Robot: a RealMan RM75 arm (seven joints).
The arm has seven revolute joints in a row. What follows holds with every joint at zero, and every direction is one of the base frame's. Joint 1 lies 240.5 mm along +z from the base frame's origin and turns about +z. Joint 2 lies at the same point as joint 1 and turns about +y. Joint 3 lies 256 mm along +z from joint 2 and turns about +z. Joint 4 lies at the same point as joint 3 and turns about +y. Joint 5 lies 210 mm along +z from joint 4 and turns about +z. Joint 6 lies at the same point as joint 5 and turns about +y. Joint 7 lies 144 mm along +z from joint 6 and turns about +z. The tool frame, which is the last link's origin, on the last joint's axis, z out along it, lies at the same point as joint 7; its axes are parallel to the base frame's.
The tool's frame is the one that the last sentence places.
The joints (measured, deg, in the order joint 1, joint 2, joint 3, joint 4, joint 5, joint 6, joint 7), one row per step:
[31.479, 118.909, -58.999, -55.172, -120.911, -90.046, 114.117]
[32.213, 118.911, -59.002, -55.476, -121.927, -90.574, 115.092]
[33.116, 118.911, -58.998, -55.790, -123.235, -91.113, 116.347]
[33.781, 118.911, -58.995, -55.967, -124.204, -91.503, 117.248]
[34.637, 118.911, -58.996, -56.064, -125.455, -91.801, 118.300]
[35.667, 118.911, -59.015, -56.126, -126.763, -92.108, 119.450]
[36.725, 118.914, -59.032, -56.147, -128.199, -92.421, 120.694]
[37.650, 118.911, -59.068, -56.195, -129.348, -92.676, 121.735]
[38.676, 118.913, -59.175, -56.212, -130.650, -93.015, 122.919]
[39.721, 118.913, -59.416, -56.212, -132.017, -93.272, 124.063]
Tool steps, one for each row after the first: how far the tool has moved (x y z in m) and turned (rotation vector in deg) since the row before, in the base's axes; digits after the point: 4 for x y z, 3 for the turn. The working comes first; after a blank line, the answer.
Tool pose at each row, in the base's axes (x y z in m, rotation vector in deg; the steps are taken from these numbers as rounded here):
[0.2185, 0.3391, -0.0046, -165.751, 55.753, 16.259]
[0.2155, 0.3405, -0.0044, -166.248, 55.922, 14.767]
[0.2123, 0.3425, -0.0042, -166.660, 56.283, 12.829]
[0.2101, 0.3438, -0.0042, -166.925, 56.588, 11.374]
[0.2076, 0.3459, -0.0043, -167.084, 56.944, 9.502]
[0.2043, 0.3484, -0.0045, -167.250, 57.229, 7.521]
[0.2013, 0.3509, -0.0048, -167.305, 57.666, 5.340]
[0.1982, 0.3532, -0.0049, -167.316, 57.902, 3.568]
[0.1949, 0.3554, -0.0053, -167.350, 58.225, 1.465]
[0.1916, 0.3577, -0.0058, -167.334, 58.362, -0.867]

[-0.0030, 0.0014, 0.0002, -0.691, -0.820, -0.003]
[-0.0032, 0.0020, 0.0002, -0.754, -1.093, -0.151]
[-0.0022, 0.0013, 0.0000, -0.550, -0.820, -0.144]
[-0.0025, 0.0021, -0.0001, -0.549, -1.097, -0.211]
[-0.0033, 0.0025, -0.0002, -0.568, -1.164, -0.168]
[-0.0030, 0.0025, -0.0003, -0.576, -1.291, -0.289]
[-0.0031, 0.0023, -0.0001, -0.418, -1.065, -0.170]
[-0.0033, 0.0022, -0.0004, -0.550, -1.245, -0.222]
[-0.0033, 0.0023, -0.0005, -0.520, -1.413, -0.124]

